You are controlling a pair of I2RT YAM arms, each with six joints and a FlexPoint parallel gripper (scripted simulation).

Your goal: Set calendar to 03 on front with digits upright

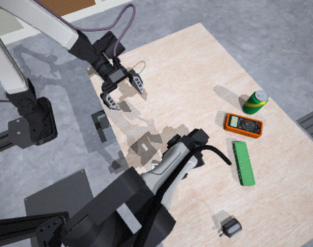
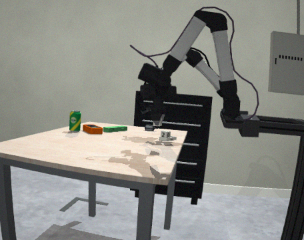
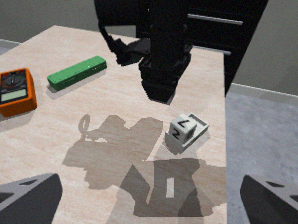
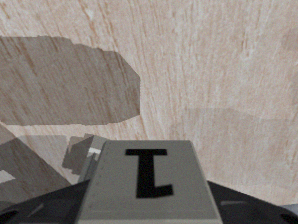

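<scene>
The white tray is 70 mm behind my right hand, 20 mm to the left of it and 70 mm below it. The rest, counted from my right hand: black plug adapter: 100 mm ahead, 260 mm to the right, 70 mm below; then green bar: 290 mm ahead, 80 mm to the right, 70 mm below.
</scene>
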